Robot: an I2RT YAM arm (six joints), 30 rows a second.
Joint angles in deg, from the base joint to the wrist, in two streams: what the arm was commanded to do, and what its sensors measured. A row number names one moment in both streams.
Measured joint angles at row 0:
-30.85, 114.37, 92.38, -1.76, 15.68, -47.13
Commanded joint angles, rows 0 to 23:
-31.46, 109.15, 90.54, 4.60, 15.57, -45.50
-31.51, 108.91, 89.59, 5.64, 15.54, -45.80
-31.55, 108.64, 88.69, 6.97, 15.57, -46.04
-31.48, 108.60, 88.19, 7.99, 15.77, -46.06
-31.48, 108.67, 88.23, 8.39, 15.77, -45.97
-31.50, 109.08, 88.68, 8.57, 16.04, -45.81
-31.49, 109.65, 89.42, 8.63, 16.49, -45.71
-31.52, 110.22, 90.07, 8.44, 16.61, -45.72
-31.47, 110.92, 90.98, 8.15, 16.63, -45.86
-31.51, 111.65, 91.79, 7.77, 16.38, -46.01
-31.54, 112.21, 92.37, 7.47, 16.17, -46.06
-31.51, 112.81, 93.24, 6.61, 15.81, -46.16
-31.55, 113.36, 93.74, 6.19, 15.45, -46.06
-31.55, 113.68, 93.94, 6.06, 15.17, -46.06
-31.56, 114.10, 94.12, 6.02, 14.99, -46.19
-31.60, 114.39, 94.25, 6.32, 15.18, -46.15
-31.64, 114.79, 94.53, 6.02, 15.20, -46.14
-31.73, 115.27, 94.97, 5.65, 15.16, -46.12
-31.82, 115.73, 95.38, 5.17, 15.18, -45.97
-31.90, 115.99, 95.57, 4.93, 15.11, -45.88
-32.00, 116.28, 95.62, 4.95, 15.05, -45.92
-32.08, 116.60, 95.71, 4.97, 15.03, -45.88
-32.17, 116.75, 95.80, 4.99, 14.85, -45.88
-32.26, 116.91, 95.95, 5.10, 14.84, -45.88
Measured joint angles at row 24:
-32.18, 115.72, 93.12, 3.99, 15.81, -46.44
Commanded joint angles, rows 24 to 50:
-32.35, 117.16, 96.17, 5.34, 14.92, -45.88
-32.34, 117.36, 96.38, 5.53, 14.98, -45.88
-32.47, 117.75, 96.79, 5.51, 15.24, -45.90
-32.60, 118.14, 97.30, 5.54, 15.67, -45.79
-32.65, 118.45, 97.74, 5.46, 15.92, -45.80
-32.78, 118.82, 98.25, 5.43, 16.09, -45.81
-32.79, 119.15, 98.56, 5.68, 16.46, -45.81
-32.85, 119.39, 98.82, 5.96, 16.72, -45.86
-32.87, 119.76, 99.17, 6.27, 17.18, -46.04
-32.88, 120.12, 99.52, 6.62, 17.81, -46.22
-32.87, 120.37, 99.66, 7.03, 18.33, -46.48
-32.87, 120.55, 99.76, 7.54, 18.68, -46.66
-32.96, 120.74, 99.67, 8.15, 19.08, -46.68
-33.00, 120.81, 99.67, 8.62, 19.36, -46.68
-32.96, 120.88, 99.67, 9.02, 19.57, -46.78
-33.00, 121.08, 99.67, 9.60, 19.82, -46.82
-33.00, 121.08, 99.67, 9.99, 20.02, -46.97
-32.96, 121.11, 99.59, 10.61, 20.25, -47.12
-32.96, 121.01, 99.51, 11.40, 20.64, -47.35
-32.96, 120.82, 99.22, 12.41, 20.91, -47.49
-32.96, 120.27, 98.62, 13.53, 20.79, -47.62
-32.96, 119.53, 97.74, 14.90, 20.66, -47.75
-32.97, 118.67, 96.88, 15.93, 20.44, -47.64
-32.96, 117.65, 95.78, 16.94, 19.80, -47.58
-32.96, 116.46, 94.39, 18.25, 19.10, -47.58
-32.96, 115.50, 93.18, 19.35, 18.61, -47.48
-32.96, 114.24, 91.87, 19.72, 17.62, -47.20
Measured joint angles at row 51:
-32.97, 118.93, 93.86, 13.52, 19.29, -47.75
